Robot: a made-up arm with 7 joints. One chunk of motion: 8 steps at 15 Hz.
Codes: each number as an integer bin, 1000 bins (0 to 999) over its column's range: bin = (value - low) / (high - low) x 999, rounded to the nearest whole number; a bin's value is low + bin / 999 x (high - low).
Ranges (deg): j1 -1.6..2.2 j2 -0.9..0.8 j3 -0.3..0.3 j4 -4.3..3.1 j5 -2.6..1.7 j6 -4..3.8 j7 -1.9..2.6
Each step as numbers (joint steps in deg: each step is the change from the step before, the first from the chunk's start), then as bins.
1 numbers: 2.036 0.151 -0.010 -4.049 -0.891 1.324 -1.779
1 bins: 956 618 483 34 397 682 27
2 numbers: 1.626 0.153 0.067 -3.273 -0.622 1.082 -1.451
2 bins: 848 619 611 139 460 651 100
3 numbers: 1.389 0.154 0.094 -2.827 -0.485 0.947 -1.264
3 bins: 786 619 656 199 491 634 141
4 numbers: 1.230 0.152 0.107 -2.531 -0.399 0.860 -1.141
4 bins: 744 618 678 239 511 622 168
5 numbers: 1.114 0.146 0.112 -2.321 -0.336 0.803 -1.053
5 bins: 713 615 686 267 526 615 188
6 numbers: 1.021 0.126 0.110 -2.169 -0.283 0.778 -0.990
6 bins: 689 603 683 288 538 612 202
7 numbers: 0.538 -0.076 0.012 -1.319 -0.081 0.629 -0.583
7 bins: 562 484 519 402 585 593 292
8 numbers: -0.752 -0.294 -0.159 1.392 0.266 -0.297 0.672
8 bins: 223 356 235 768 666 474 571
